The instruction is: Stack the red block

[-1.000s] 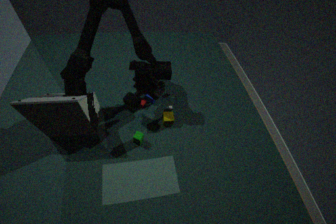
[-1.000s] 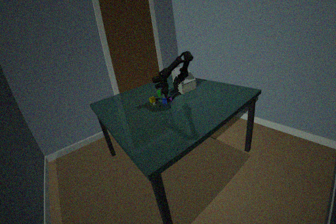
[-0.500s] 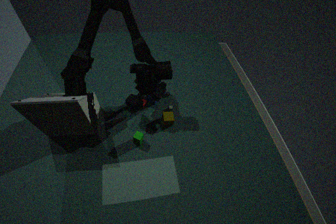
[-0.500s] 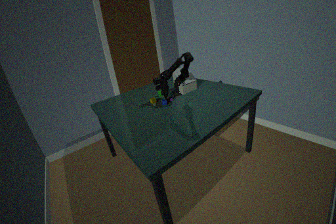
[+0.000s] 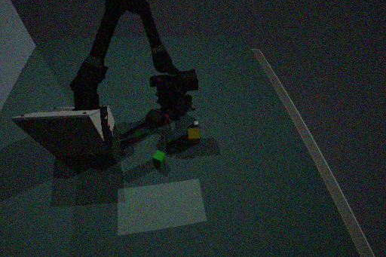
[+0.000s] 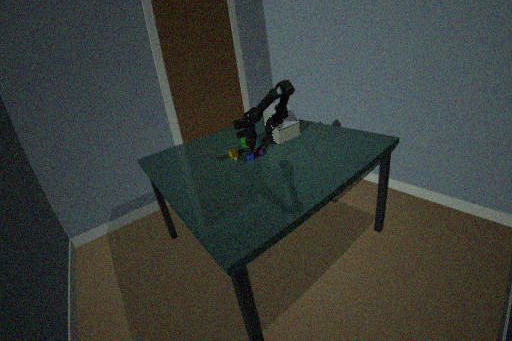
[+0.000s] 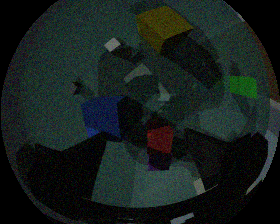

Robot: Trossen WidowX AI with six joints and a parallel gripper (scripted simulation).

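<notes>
Right now the red block is 20 mm below my gripper tip, 20 mm behind it and 10 mm to the right of it. The rest, counted from my gripper tip: blue block: 40 mm ahead, 30 mm to the left, 20 mm below; purple block: 50 mm behind, 20 mm below, 10 mm to the left.
</notes>
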